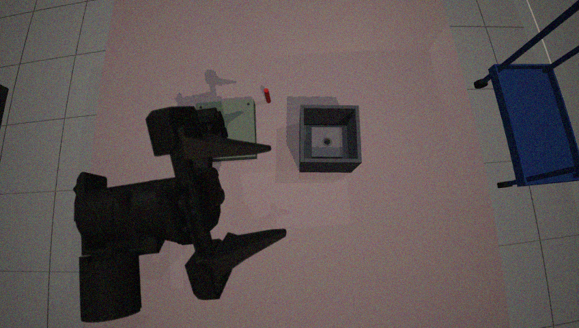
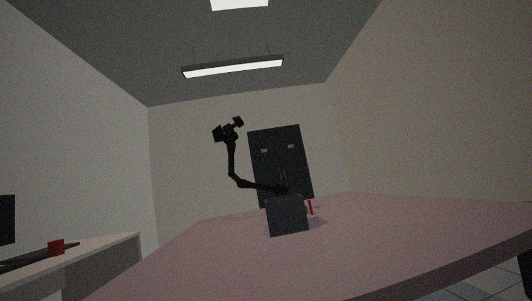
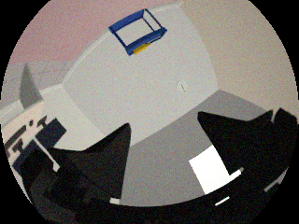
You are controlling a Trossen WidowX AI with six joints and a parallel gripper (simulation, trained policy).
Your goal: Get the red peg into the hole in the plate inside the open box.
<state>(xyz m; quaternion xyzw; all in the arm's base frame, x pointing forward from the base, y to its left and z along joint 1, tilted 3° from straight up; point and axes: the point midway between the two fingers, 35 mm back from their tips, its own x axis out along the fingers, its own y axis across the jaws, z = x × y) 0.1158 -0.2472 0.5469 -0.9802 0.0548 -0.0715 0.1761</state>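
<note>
Right now my gripper tip is 3 cm short of the red peg, 37 cm to the right of it and 53 cm above it. Round my gripper tip: plate (16 cm ahead, 17 cm to the left, 53 cm below).
</note>
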